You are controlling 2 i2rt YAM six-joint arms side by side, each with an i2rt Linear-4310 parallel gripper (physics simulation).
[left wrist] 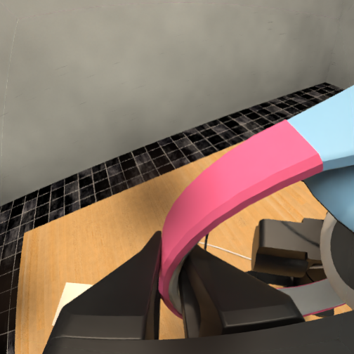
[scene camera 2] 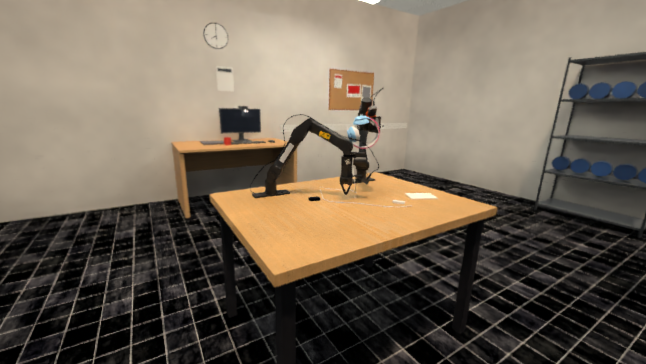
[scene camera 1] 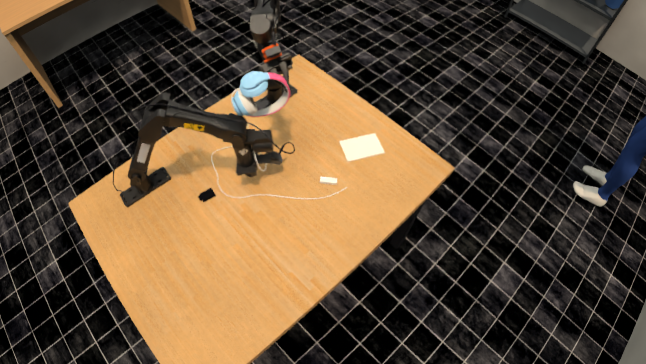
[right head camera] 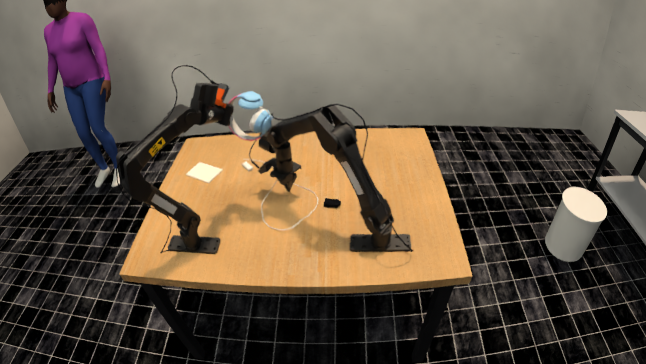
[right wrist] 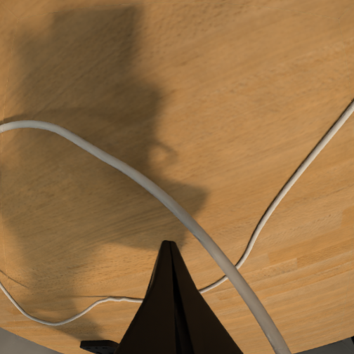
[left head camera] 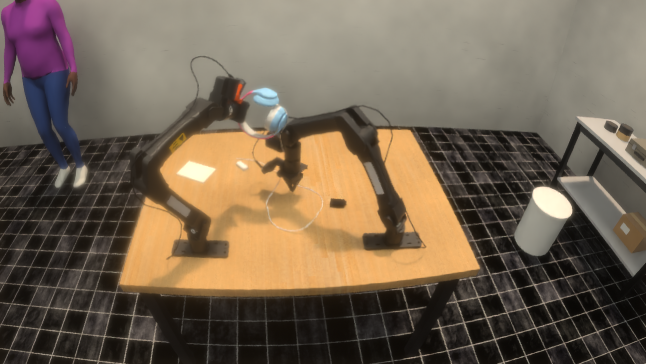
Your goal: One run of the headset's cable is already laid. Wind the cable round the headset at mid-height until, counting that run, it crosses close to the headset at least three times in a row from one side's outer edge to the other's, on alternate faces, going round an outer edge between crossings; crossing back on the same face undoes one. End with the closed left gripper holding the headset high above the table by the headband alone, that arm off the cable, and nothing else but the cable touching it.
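Frame: origin at the left arm's base, x right, y ahead, z up, level; centimetres.
Where they show: left gripper, fingertip midpoint: (scene camera 2: 379, 131) (scene camera 1: 289, 91) (right head camera: 231, 110) (left head camera: 241, 107); right gripper, fingertip midpoint: (scene camera 2: 345, 194) (scene camera 1: 251, 176) (right head camera: 288, 190) (left head camera: 291, 191); left arm's base, origin of the base link: (scene camera 1: 275, 98) (right head camera: 193, 245) (left head camera: 200, 249); right arm's base, origin of the base link: (scene camera 2: 271, 194) (scene camera 1: 145, 187) (right head camera: 380, 243) (left head camera: 392, 241).
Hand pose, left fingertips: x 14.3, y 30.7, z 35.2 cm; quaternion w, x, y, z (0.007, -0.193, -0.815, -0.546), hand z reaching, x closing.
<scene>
Each offset is from my left fingertips to the top centre of the thing.
The headset (left head camera: 265, 96) (right head camera: 250, 99) (scene camera 1: 254, 84) (scene camera 2: 361, 120) (left wrist: 240, 175), with light blue ear cups and a pink and white headband, hangs high above the table. My left gripper (left head camera: 243, 108) (left wrist: 168, 239) is shut on its headband. The thin white cable (left head camera: 293, 231) (right head camera: 283, 229) (scene camera 1: 270, 195) lies in a wide loop on the table and a run rises from it. Cable crossings on the headset cannot be made out. My right gripper (left head camera: 293, 189) (right head camera: 288, 190) (scene camera 2: 345, 192) (right wrist: 166, 246) is shut and empty, pointing down low over the table. In the right wrist view a nearer cable run passes right of its tips.
A black block {dy -8.9, dx +33.4, dz -33.7 cm} (left head camera: 338, 203) (right head camera: 332, 203) (scene camera 1: 206, 194) and a white block {dy +15.0, dx -3.3, dz -34.0 cm} (left head camera: 242, 165) (scene camera 1: 328, 180) lie on the table near the cable. A paper sheet {dy +12.0, dx -23.2, dz -34.7 cm} (left head camera: 196, 171) (scene camera 1: 362, 147) lies there too. My right forearm stands just beside and below the headset in the left head view.
</scene>
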